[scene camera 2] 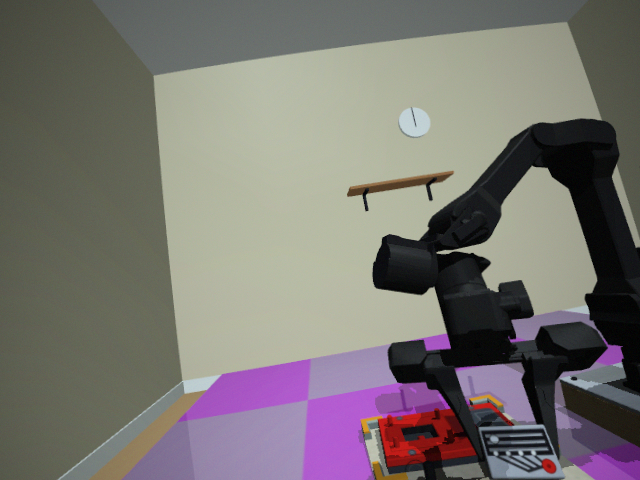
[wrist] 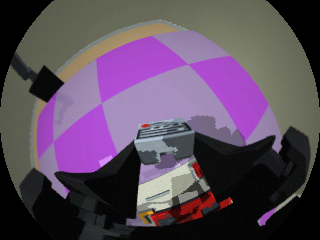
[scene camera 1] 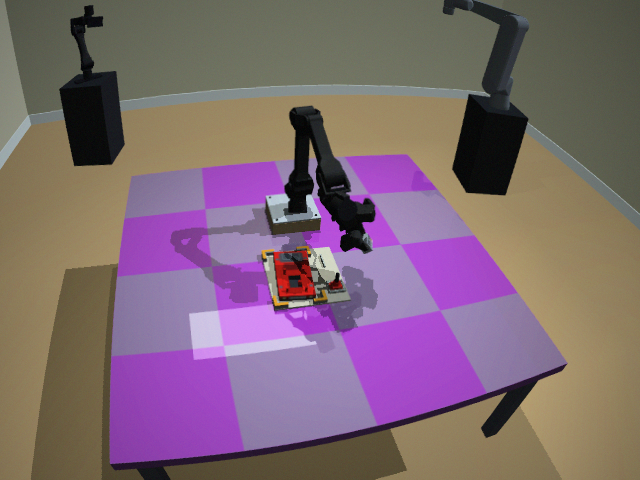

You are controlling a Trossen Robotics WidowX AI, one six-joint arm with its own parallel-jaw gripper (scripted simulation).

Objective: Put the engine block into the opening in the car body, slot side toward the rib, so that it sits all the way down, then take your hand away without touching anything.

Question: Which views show my gripper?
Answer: Scene camera 2, the wrist view and scene camera 1: all of them.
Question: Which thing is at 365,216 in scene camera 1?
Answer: My gripper.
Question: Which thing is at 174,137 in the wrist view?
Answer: A grey engine block.
